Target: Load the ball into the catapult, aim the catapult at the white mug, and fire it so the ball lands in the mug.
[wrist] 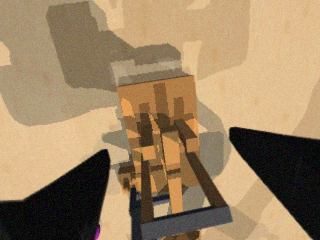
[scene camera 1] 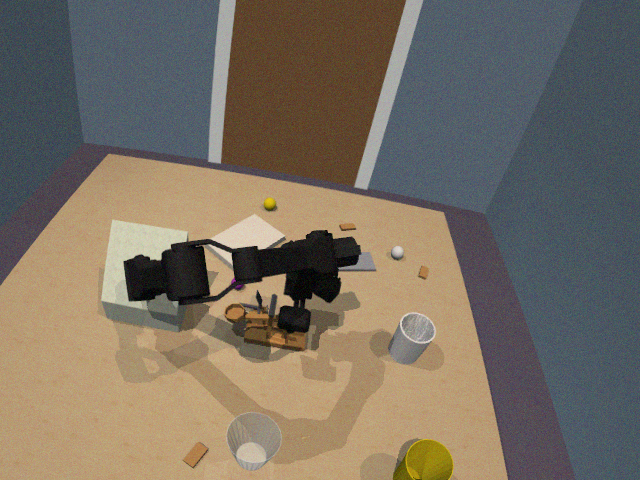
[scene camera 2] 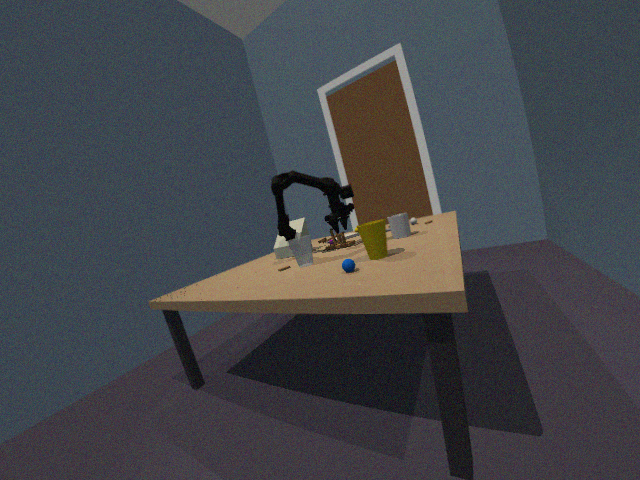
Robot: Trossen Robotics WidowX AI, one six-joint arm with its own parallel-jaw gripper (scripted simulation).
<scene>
My gripper is open, holding nothing. Further things: a wooden catapult and a yellow mug.
My gripper is seen too in the wrist view.
</scene>
